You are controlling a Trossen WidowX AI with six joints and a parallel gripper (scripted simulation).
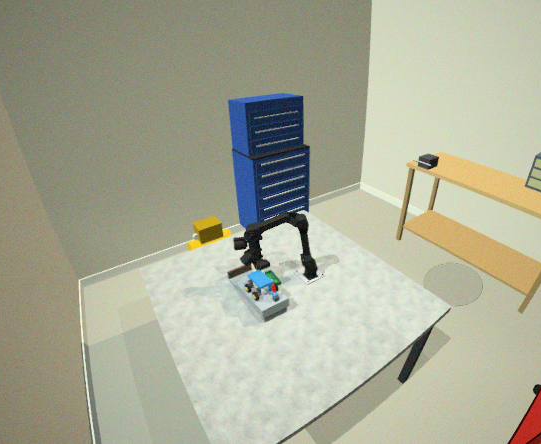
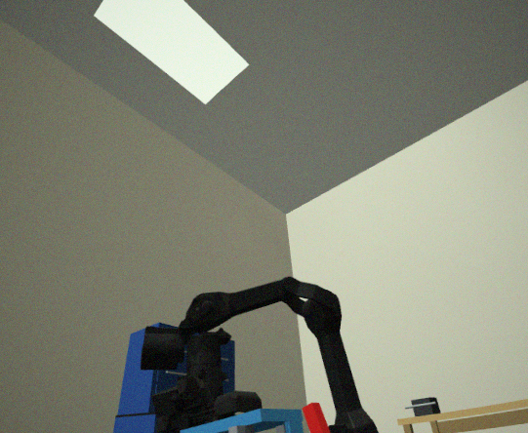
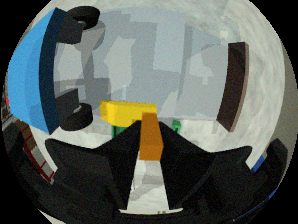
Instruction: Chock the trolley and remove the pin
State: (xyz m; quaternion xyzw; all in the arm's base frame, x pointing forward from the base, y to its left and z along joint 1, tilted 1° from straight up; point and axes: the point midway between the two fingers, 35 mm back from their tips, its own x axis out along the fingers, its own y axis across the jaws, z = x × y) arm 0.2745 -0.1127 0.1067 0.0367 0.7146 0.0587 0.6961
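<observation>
The red-headed stop pin lies 30 mm ahead of my gripper tip, 220 mm to the left of it and 40 mm above it. The rest, counted from my gripper tip: yellow chock (20 mm to the left); then green tray (70 mm behind, 10 mm to the left, 90 mm below); then grey ramp (50 mm ahead, 120 mm to the left, 40 mm below).
</observation>
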